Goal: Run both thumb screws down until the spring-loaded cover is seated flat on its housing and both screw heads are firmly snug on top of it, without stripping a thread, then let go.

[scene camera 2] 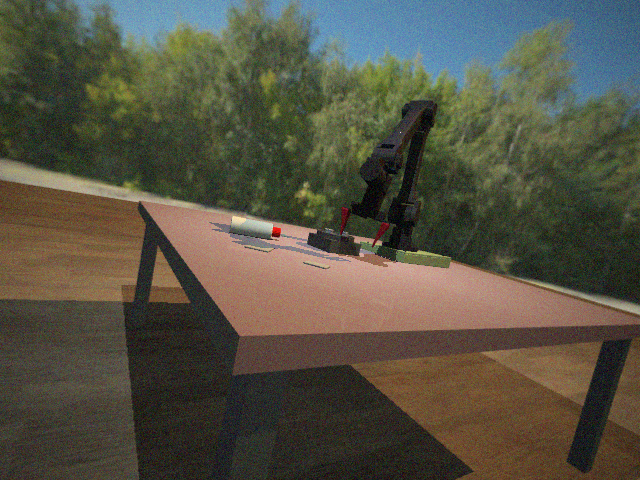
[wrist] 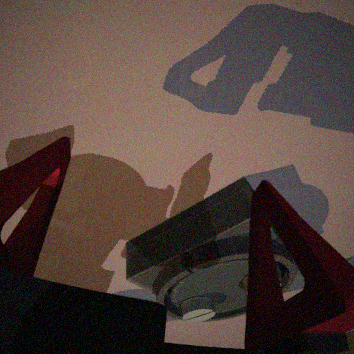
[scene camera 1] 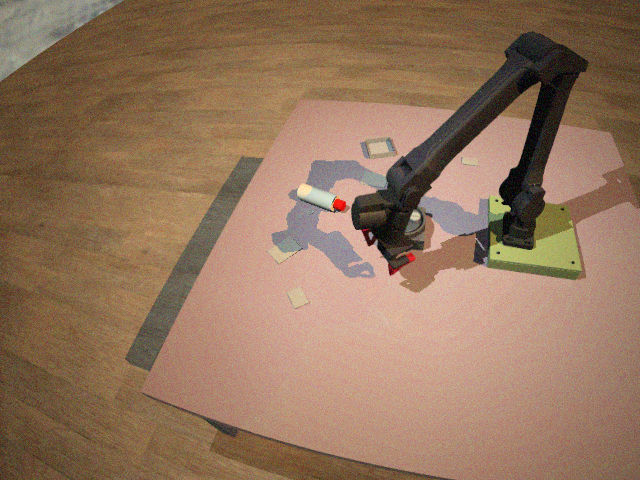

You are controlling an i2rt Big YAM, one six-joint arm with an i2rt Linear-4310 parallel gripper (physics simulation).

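Where they show: gripper, fingertip midpoint: (scene camera 2: 356, 241) (wrist: 166, 167) (scene camera 1: 381, 259); arm's base, origin of the base link: (scene camera 2: 399, 248) (scene camera 1: 517, 232).
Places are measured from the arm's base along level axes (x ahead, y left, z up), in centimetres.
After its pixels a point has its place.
Note:
The dark housing (scene camera 1: 420, 242) {x 26.2, y 10.0, z -0.2 cm} (scene camera 2: 323, 241) {x 38.2, y 7.9, z -0.7 cm} (wrist: 190, 220) {x 32.2, y 10.7, z -2.0 cm} stands on the pink table, partly under the arm in scene view 1. Its round grey cover (wrist: 220, 292) {x 31.6, y 4.4, z 1.8 cm} shows at the lower right of the wrist view. One pale slotted screw head (wrist: 198, 314) {x 29.2, y 4.4, z 3.1 cm} stands at the cover's near edge. The other screw is mostly hidden behind the right finger. Whether the cover lies flat cannot be told. My gripper (scene camera 1: 385, 252) {x 34.6, y 19.7, z 2.3 cm} (scene camera 2: 357, 240) {x 34.6, y 19.7, z 2.3 cm} (wrist: 166, 167) {x 34.6, y 19.7, z 2.3 cm} is open and empty, its red fingers wide apart. In the wrist view one finger overlaps the housing's right side; the other is well to the left.
A white cylinder with a red cap (scene camera 1: 316, 197) {x 58.6, y 1.0, z 0.8 cm} (scene camera 2: 251, 227) {x 59.7, y 1.4, z -0.6 cm} lies beyond the housing. A small square frame (scene camera 1: 381, 155) {x 45.5, y -26.5, z -2.5 cm} and flat tan pieces (scene camera 1: 298, 298) {x 52.6, y 32.7, z -3.2 cm} (scene camera 2: 316, 265) {x 53.9, y 34.0, z -3.2 cm} lie on the table. The arm's green base (scene camera 1: 537, 264) {x -5.6, y 10.5, z 0.5 cm} (scene camera 2: 421, 258) {x -1.3, y 11.0, z -1.1 cm} is near the housing.

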